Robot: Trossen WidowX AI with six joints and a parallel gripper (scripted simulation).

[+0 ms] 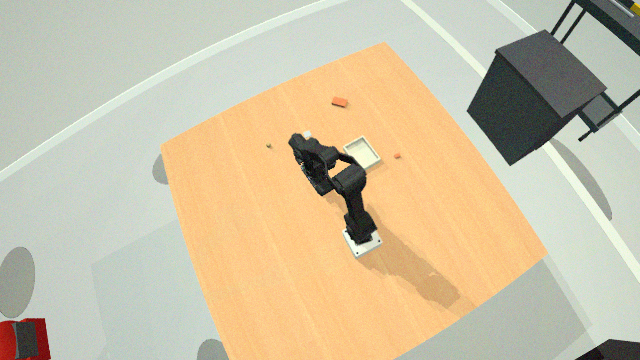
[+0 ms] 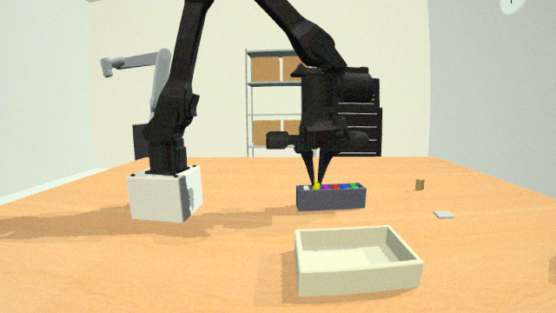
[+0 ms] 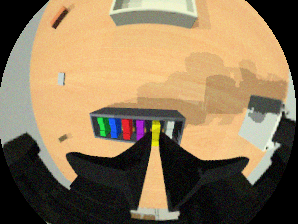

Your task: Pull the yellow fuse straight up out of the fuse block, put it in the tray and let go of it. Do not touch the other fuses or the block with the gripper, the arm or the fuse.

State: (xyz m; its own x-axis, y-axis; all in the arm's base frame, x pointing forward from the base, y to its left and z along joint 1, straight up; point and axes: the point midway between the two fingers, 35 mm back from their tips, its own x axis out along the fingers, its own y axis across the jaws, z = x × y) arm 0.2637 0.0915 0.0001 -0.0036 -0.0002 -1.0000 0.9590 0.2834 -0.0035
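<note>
The cream tray is 210 mm to the right of my gripper tip, 70 mm ahead of it and 40 mm below it. Also, from my gripper tip: flat grey tile (240 mm ahead, 40 mm below, 20 mm to the right); then yellow fuse (10 mm below); then small tan cube (240 mm ahead, 150 mm to the left, 30 mm below).
</note>
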